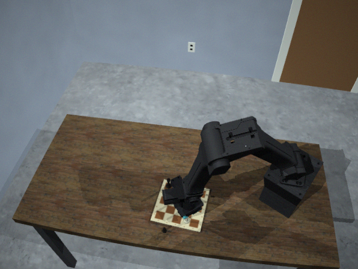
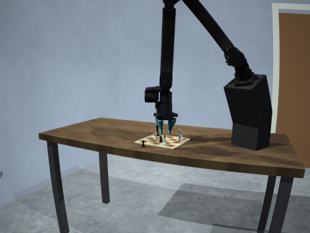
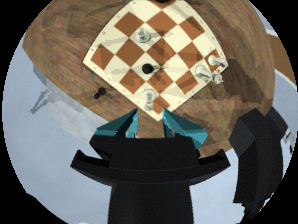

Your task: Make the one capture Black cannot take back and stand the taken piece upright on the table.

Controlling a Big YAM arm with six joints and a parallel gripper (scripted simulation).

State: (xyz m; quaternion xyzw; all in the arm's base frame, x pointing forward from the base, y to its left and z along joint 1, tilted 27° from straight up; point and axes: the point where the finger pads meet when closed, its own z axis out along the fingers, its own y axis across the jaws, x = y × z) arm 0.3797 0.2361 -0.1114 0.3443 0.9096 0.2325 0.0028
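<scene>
My hand is 5 cm short of the chessboard, 7 cm to the left of it and 6 cm above it. The rest, counted from my hand: tall black piece (14 cm ahead, 14 cm to the right, 3 cm below); tall white piece (2 cm behind, 11 cm to the right, 3 cm below).
</scene>
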